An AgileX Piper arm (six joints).
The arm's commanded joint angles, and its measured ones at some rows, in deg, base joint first. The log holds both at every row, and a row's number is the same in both.
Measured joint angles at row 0:
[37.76 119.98 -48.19 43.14 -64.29 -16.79]
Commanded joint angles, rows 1 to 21:
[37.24 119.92 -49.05 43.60 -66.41 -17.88]
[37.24 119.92 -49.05 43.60 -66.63 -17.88]
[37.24 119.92 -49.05 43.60 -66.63 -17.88]
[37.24 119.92 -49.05 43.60 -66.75 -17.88]
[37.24 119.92 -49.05 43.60 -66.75 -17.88]
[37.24 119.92 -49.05 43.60 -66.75 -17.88]
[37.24 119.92 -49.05 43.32 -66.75 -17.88]
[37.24 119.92 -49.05 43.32 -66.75 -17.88]
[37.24 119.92 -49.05 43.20 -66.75 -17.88]
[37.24 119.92 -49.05 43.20 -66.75 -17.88]
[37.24 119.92 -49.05 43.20 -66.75 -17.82]
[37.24 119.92 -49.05 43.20 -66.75 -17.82]
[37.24 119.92 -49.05 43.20 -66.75 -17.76]
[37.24 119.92 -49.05 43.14 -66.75 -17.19]
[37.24 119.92 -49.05 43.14 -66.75 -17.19]
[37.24 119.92 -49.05 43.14 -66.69 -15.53]
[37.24 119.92 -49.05 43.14 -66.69 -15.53]
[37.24 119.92 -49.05 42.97 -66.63 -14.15]
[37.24 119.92 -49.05 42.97 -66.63 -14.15]
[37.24 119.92 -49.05 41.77 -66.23 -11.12]
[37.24 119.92 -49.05 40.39 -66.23 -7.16]
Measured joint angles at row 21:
[37.76 119.98 -47.90 44.58 -64.80 -12.72]
